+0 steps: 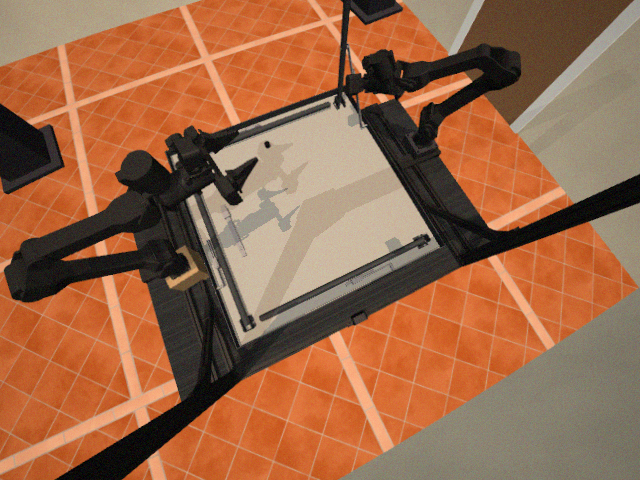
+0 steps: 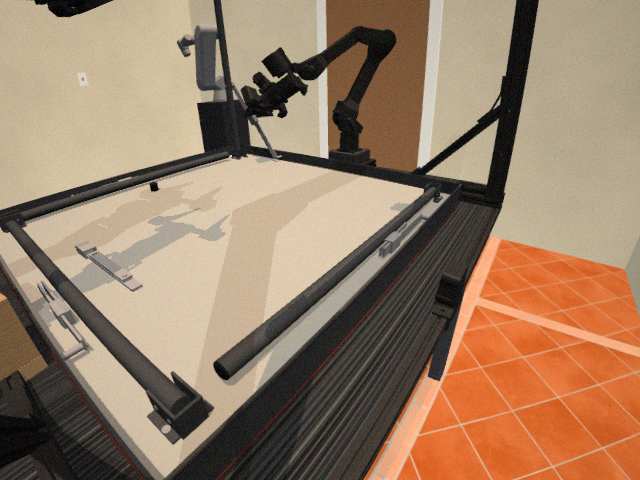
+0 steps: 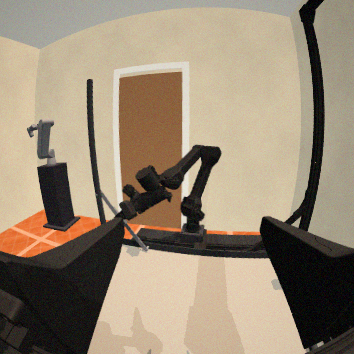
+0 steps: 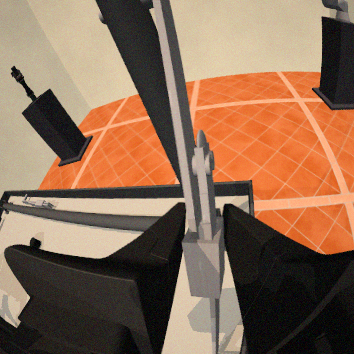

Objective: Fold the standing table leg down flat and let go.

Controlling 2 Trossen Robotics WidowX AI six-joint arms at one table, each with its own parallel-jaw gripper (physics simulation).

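Pixels of known places: left gripper, fingertip midpoint: (image 1: 247, 144) (image 3: 194, 225); right gripper, fingertip midpoint: (image 2: 246, 116) (image 4: 203, 210); left arm's base, link origin: (image 1: 177, 266); right arm's base, link origin: (image 1: 422, 140) (image 2: 349, 150) (image 3: 192, 228).
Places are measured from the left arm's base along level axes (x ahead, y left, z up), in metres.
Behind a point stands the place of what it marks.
The standing table leg (image 1: 344, 41) @(y 0.279, x 0.830, z 0.202 m) (image 2: 225, 67) @(y 0.284, x 0.827, z 0.228 m) (image 3: 92, 130) @(y 0.287, x 0.831, z 0.392 m) (image 4: 140, 75) @(y 0.275, x 0.832, z 0.138 m) is a black tube upright at the table's far corner. Its grey folding brace (image 2: 266, 138) @(y 0.160, x 0.839, z 0.010 m) (image 3: 134, 234) @(y 0.165, x 0.839, z 0.015 m) (image 4: 202, 267) @(y 0.205, x 0.844, z 0.081 m) slants down to the cream tabletop (image 1: 372, 217) @(y -0.202, x 0.637, z -0.072 m) (image 2: 320, 217) @(y -0.190, x 0.511, z -0.072 m). My right gripper (image 1: 351, 83) @(y 0.236, x 0.845, z 0.076 m) (image 2: 247, 105) @(y 0.236, x 0.845, z 0.076 m) (image 4: 203, 210) @(y 0.236, x 0.845, z 0.076 m) is at the brace beside the leg. Its fingers stand a narrow gap apart, one on each side of the brace, and are not clamped on it. My left gripper (image 1: 247, 146) @(y 0.000, x 0.350, z 0.326 m) is wide open and empty above the tabletop, away from the leg.
Three folded legs lie flat: the left one (image 1: 222, 258) @(y -0.040, x 0.121, z -0.044 m) (image 2: 98, 316) @(y -0.108, x 0.108, z -0.046 m), the front one (image 1: 341, 279) @(y -0.321, x 0.408, z -0.050 m) (image 2: 330, 274) @(y -0.307, x 0.303, z -0.049 m) and the back one (image 1: 294, 118) @(y 0.301, x 0.629, z -0.036 m) (image 2: 129, 181) @(y 0.329, x 0.454, z -0.034 m). A small black cap (image 1: 267, 144) @(y 0.257, x 0.477, z -0.040 m) (image 2: 154, 186) @(y 0.256, x 0.474, z -0.046 m) is on the tabletop. A wooden block (image 1: 191, 273) @(y -0.046, x 0.026, z 0.000 m) sits by the left arm's base.
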